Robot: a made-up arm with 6 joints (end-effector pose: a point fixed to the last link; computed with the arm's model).
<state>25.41 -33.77 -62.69 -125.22 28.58 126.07</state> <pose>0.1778 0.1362 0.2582 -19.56 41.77 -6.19</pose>
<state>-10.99 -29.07 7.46 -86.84 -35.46 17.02</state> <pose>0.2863 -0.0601 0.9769 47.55 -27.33 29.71</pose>
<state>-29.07 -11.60 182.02 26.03 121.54 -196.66</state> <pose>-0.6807 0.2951 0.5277 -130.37 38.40 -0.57</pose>
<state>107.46 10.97 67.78 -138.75 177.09 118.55</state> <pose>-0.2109 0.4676 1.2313 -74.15 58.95 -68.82</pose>
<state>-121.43 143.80 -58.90 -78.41 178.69 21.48</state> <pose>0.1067 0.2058 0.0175 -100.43 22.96 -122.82</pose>
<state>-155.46 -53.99 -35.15 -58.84 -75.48 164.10</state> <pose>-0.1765 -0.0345 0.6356 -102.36 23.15 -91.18</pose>
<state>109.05 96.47 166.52 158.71 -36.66 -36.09</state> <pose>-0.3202 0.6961 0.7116 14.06 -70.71 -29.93</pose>
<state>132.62 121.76 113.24 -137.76 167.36 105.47</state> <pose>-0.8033 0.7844 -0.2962 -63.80 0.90 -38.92</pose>
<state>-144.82 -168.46 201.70 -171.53 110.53 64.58</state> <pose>-0.3850 -0.3694 -0.3025 -25.14 76.81 72.37</pose>
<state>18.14 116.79 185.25 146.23 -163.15 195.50</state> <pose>0.6513 0.2842 0.5183 144.53 53.30 -146.22</pose>
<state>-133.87 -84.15 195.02 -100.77 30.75 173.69</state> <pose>0.3879 0.3817 -0.4411 -155.60 59.73 140.98</pose>
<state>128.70 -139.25 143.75 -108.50 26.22 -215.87</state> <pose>0.1688 -0.2518 -0.9289 -113.93 64.91 47.55</pose>
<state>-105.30 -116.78 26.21 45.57 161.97 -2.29</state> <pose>0.2262 1.0417 0.2424 61.10 48.19 -85.94</pose>
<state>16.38 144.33 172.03 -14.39 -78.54 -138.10</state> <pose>0.9033 0.1837 -0.0254 157.47 48.43 37.92</pose>
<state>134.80 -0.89 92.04 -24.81 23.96 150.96</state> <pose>0.0579 0.0460 1.3778 31.78 -63.35 -22.87</pose>
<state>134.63 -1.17 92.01 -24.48 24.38 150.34</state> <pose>0.0625 0.0417 1.3777 32.53 -62.70 -23.48</pose>
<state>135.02 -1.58 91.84 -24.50 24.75 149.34</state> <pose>0.0670 0.0373 1.3776 33.69 -62.10 -23.20</pose>
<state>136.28 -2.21 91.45 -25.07 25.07 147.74</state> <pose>0.0719 0.0328 1.3774 35.52 -61.58 -21.56</pose>
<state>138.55 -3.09 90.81 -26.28 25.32 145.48</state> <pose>0.0775 0.0284 1.3771 38.10 -61.13 -18.36</pose>
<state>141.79 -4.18 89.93 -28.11 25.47 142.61</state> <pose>0.0836 0.0251 1.3765 41.36 -60.84 -13.63</pose>
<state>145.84 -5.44 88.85 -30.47 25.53 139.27</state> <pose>0.0904 0.0230 1.3757 45.18 -60.70 -7.64</pose>
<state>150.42 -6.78 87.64 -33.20 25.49 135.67</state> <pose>0.0973 0.0227 1.3745 49.28 -60.72 -0.78</pose>
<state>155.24 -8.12 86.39 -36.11 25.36 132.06</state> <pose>0.1040 0.0241 1.3730 53.40 -60.88 6.49</pose>
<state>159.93 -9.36 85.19 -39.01 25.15 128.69</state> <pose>0.1097 0.0269 1.3714 57.26 -61.18 13.64</pose>
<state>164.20 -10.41 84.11 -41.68 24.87 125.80</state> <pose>0.1135 0.0307 1.3698 60.53 -61.60 20.22</pose>
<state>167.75 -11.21 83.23 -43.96 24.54 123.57</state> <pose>0.1154 0.0346 1.3685 63.03 -62.10 25.79</pose>
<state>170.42 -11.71 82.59 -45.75 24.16 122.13</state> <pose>0.1149 0.0379 1.3676 64.59 -62.68 30.11</pose>
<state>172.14 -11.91 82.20 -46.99 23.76 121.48</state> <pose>0.1121 0.0403 1.3673 65.21 -63.28 33.07</pose>
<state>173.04 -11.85 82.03 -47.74 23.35 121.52</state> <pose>0.1075 0.0418 1.3674 65.01 -63.89 34.84</pose>
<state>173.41 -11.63 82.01 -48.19 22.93 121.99</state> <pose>0.1019 0.0426 1.3678 64.32 -64.51 35.84</pose>
